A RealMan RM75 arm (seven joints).
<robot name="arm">
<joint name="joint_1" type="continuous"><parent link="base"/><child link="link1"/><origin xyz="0 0 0.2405" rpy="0 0 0"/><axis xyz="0 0 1"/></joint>
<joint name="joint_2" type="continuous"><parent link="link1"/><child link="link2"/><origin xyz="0 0 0" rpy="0 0 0"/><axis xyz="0 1 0"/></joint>
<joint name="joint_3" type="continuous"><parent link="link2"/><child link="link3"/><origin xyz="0 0 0.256" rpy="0 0 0"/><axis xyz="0 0 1"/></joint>
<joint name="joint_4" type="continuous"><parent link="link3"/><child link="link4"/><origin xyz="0 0 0" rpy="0 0 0"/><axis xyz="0 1 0"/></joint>
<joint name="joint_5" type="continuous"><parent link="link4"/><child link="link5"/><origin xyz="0 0 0.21" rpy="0 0 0"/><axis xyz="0 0 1"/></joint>
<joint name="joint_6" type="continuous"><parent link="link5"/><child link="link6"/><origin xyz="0 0 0" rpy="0 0 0"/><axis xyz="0 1 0"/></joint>
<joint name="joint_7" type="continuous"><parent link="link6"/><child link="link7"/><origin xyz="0 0 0.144" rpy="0 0 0"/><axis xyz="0 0 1"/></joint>
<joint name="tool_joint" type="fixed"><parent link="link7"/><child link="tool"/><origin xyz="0 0 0" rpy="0 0 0"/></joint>
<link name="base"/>
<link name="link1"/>
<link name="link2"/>
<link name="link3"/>
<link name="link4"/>
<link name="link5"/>
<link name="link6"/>
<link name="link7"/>
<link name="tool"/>
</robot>
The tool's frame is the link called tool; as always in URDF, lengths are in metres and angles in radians. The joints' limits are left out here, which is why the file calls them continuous.
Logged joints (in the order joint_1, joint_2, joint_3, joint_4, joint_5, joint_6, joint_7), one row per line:
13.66, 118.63, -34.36, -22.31, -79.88, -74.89, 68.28
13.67, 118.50, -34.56, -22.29, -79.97, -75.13, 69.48
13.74, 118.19, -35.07, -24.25, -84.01, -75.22, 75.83
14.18, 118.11, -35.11, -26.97, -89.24, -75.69, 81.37
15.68, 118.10, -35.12, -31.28, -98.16, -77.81, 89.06
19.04, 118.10, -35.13, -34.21, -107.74, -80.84, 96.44
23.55, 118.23, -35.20, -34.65, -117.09, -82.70, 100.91
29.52, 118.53, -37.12, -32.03, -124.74, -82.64, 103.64
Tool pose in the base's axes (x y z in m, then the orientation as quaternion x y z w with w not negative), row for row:
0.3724, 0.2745, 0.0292, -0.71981, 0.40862, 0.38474, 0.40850
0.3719, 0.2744, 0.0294, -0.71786, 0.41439, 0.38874, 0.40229
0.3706, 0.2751, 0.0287, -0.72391, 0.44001, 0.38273, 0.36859
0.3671, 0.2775, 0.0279, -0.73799, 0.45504, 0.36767, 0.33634
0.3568, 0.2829, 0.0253, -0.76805, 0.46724, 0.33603, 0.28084
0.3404, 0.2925, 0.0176, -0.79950, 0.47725, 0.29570, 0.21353
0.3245, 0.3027, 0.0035, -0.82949, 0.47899, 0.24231, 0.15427
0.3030, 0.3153, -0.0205, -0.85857, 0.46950, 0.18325, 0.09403
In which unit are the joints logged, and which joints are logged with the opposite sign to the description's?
The joints are logged in degrees. Opposite sign: none.
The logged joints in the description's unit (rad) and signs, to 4 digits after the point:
0.2384, 2.0705, -0.5997, -0.3894, -1.3942, -1.3071, 1.1917
0.2386, 2.0682, -0.6032, -0.3890, -1.3957, -1.3113, 1.2127
0.2398, 2.0628, -0.6121, -0.4232, -1.4663, -1.3128, 1.3235
0.2475, 2.0614, -0.6128, -0.4707, -1.5575, -1.3210, 1.4202
0.2737, 2.0612, -0.6130, -0.5459, -1.7132, -1.3580, 1.5544
0.3323, 2.0612, -0.6131, -0.5971, -1.8804, -1.4109, 1.6832
0.4110, 2.0635, -0.6144, -0.6048, -2.0436, -1.4434, 1.7612
0.5152, 2.0687, -0.6479, -0.5590, -2.1771, -1.4423, 1.8089

